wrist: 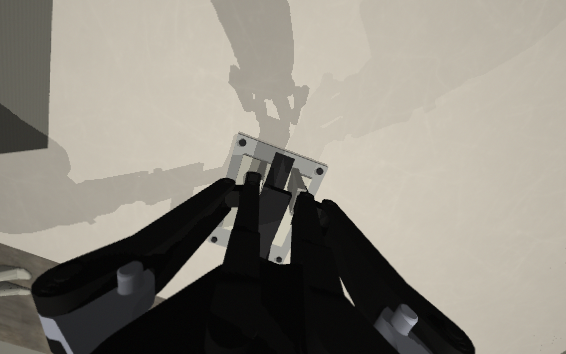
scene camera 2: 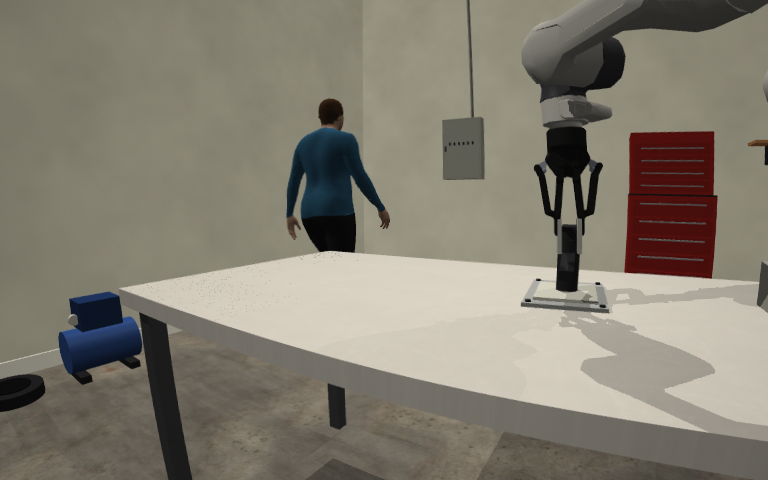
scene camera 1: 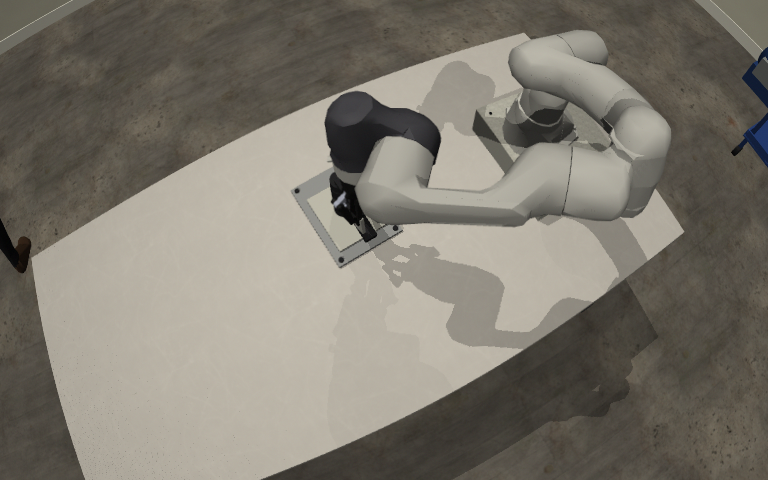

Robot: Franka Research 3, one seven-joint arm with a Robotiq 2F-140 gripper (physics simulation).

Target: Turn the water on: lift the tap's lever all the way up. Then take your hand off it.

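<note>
The tap is a black block-shaped fixture (scene camera 2: 567, 274) standing upright on a square plate with a grey rim (scene camera 1: 319, 225) (scene camera 2: 530, 293) (wrist: 305, 165). Its narrow black spout (scene camera 1: 368, 233) (wrist: 281, 167) reaches out over one edge of the plate. The tap's lever (wrist: 274, 212) is the wider dark block on top in the wrist view. My gripper (scene camera 1: 352, 216) (scene camera 2: 569, 238) (wrist: 277, 174) points down and is shut on the lever, one finger on each side. The arm and fingers hide much of the tap in scene camera 1. The lever's exact tilt is hard to tell.
The plate lies on a large pale table (scene camera 1: 215, 316) (scene camera 2: 368, 316). The arm's base (scene camera 1: 492, 133) stands on the table beyond the plate. A person in a blue top (scene camera 2: 328, 169), a red tool cabinet (scene camera 2: 671, 220) and a blue machine (scene camera 2: 100, 342) are beyond the table.
</note>
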